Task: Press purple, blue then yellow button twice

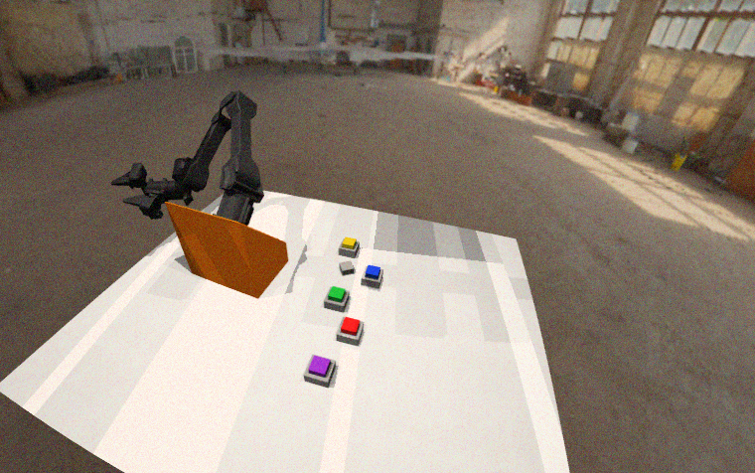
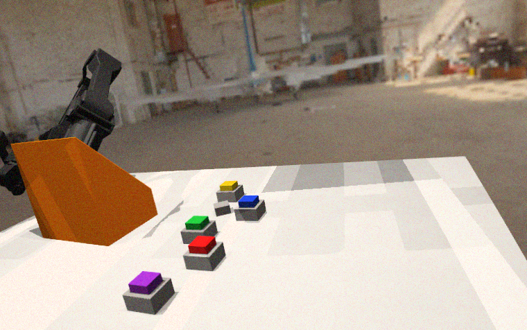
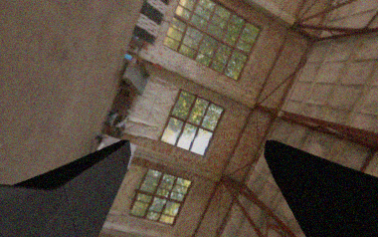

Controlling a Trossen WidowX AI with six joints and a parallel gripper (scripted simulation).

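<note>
Now: gripper tip 70 cm short of the purple button, 30 cm to the left of it and 13 cm above it. From my gripper tip the other things lie so: yellow button: 69 cm ahead, 8 cm to the left, 13 cm below; then small grey block: 70 cm ahead, 15 cm below; then green button: 69 cm ahead, 12 cm to the right, 13 cm below.
</note>
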